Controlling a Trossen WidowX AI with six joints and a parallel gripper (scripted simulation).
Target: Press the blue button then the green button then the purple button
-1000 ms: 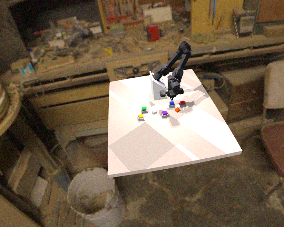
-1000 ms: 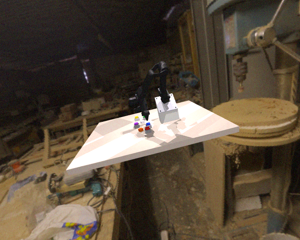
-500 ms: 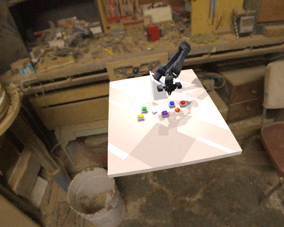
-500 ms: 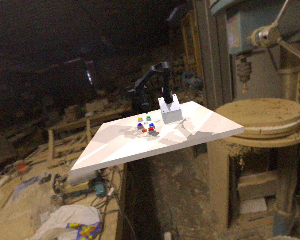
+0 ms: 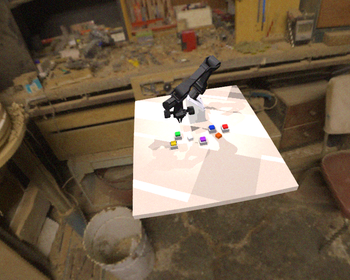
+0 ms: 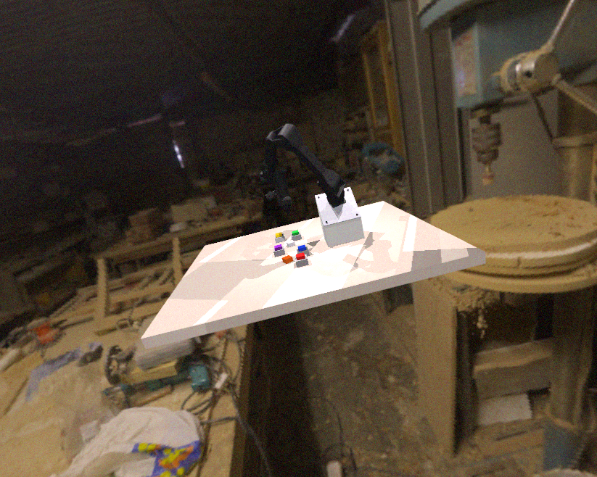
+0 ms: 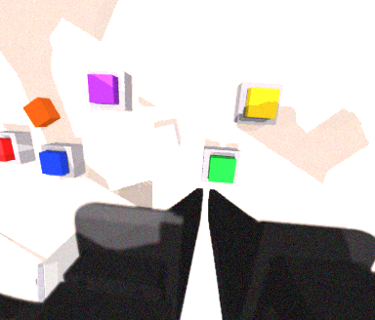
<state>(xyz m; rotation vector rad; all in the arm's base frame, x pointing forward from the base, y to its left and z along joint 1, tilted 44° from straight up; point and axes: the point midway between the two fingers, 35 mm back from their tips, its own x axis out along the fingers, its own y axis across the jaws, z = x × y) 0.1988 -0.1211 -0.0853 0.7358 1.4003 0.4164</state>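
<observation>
Right now the green button is 2 cm behind my gripper tip, 2 cm to the right of it and 10 cm below it. From my gripper tip the other things lie so: white block (3 cm ahead, 5 cm to the left, 12 cm below); then yellow button (6 cm ahead, 7 cm to the right, 10 cm below); then purple button (10 cm ahead, 12 cm to the left, 10 cm below).
</observation>
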